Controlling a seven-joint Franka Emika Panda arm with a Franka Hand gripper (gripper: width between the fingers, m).
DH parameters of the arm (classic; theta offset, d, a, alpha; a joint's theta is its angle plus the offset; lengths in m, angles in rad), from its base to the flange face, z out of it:
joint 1: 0 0.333 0 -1.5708
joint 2: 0 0 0 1.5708
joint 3: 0 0.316 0.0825 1.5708
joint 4: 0 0 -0.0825 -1.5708
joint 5: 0 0.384 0 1.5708
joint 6: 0 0 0.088 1.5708
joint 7: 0 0.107 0 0
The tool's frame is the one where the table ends.
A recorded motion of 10 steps. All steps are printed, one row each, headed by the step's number.
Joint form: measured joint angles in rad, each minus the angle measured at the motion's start. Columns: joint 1, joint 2, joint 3, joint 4, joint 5, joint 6, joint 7.
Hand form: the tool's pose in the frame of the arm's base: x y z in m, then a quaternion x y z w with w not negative. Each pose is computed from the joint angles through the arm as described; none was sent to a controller.
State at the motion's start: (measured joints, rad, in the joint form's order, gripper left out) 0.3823 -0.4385 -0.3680 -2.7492 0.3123 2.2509 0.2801
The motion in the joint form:
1: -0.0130 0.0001 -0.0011 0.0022 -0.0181 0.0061 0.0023
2: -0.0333 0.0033 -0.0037 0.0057 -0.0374 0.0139 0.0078
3: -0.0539 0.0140 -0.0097 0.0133 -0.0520 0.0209 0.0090
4: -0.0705 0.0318 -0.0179 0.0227 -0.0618 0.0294 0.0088
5: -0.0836 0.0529 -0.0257 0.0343 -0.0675 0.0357 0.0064
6: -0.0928 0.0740 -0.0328 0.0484 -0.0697 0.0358 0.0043
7: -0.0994 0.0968 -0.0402 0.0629 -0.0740 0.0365 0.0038
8: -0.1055 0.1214 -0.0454 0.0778 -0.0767 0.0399 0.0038
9: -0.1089 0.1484 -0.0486 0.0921 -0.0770 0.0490 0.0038
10: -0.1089 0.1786 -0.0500 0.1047 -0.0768 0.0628 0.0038
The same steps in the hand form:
1: 0.3631 0.0189 0.3380 -0.95777 0.21505 0.07430 0.17582
2: 0.3654 0.0096 0.3385 -0.95743 0.22348 0.06741 0.16981
3: 0.3687 -0.0011 0.3380 -0.95630 0.23346 0.06220 0.16467
4: 0.3724 -0.0113 0.3358 -0.95470 0.24399 0.05906 0.15980
5: 0.3765 -0.0203 0.3331 -0.95317 0.25294 0.05773 0.15544
6: 0.3806 -0.0275 0.3309 -0.95163 0.26041 0.05876 0.15210
7: 0.3849 -0.0341 0.3283 -0.95044 0.26702 0.06022 0.14743
8: 0.3895 -0.0399 0.3253 -0.94933 0.27346 0.06102 0.14237
9: 0.3946 -0.0443 0.3217 -0.94853 0.27902 0.06058 0.13697
10: 0.3998 -0.0468 0.3164 -0.94838 0.28279 0.06021 0.13027

